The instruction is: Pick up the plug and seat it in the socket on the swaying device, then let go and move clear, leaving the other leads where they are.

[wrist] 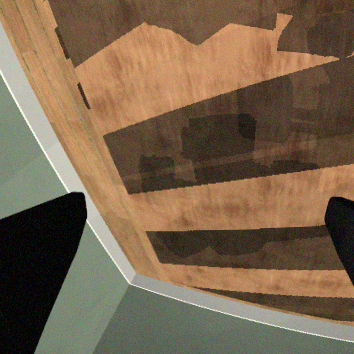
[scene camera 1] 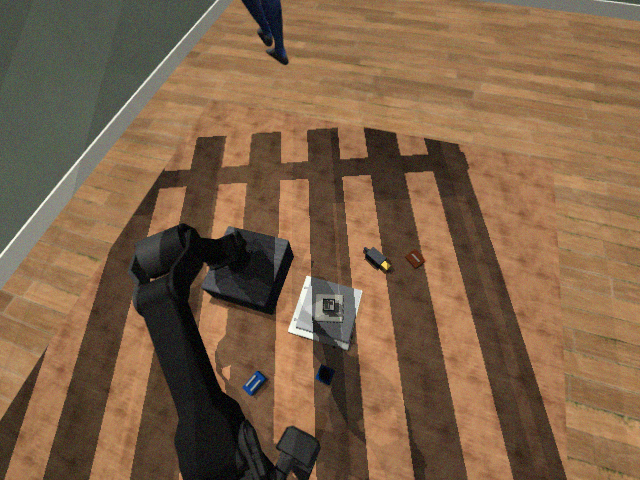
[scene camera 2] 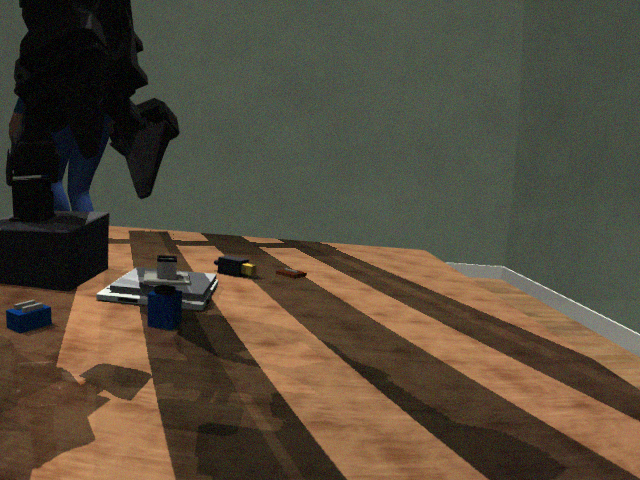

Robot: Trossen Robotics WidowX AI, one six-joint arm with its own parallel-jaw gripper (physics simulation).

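A dark plug with a yellow end (scene camera 1: 376,258) (scene camera 2: 235,266) lies on its side on the table. The device (scene camera 1: 305,322) (scene camera 2: 202,301) is a white and grey stepped slab. A small upright grey socket with a square opening (scene camera 1: 329,304) (scene camera 2: 166,267) stands on its pale central pad, with no plug in it. My gripper (wrist: 209,207) is open, its two black fingers wide apart in the wrist view with nothing between them. In scene camera 2 it hangs high above the table, apart from the plug and device.
A blue block with pale bars (scene camera 1: 254,383) (scene camera 2: 28,316), a taller blue block (scene camera 1: 325,374) (scene camera 2: 164,308) and a flat red-brown piece (scene camera 1: 415,258) (scene camera 2: 291,272) lie around the device. The black base box (scene camera 1: 273,273) (scene camera 2: 54,255) stands beside it. A person (scene camera 1: 273,25) stands beyond.
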